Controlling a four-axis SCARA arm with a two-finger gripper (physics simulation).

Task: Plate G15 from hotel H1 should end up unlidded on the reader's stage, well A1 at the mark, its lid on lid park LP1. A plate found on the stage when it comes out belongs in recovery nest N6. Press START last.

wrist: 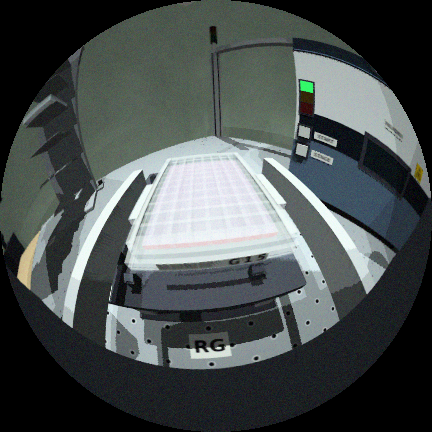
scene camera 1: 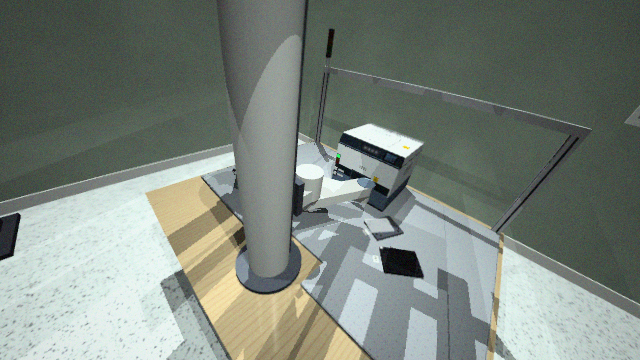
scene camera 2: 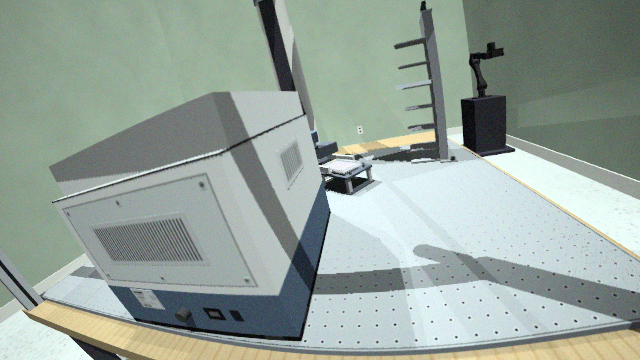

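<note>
Plate G15 is level between the fingers, its G15 label facing the wrist camera; it looks covered by a clear lid. My gripper is shut on its two long sides. The plate is right over the dark stand marked RG, very low or resting on it; contact cannot be told. The white and blue reader is to the right in the wrist view, its green lamp lit. The START button is on its front. The reader's stage, LP1 and N6 cannot be made out.
A shelved hotel stands on the left in the wrist view, its name unreadable. A pale flat fixture and a black one lie on the deck. A framed clear screen stands behind the reader. A black pedestal carries a small arm.
</note>
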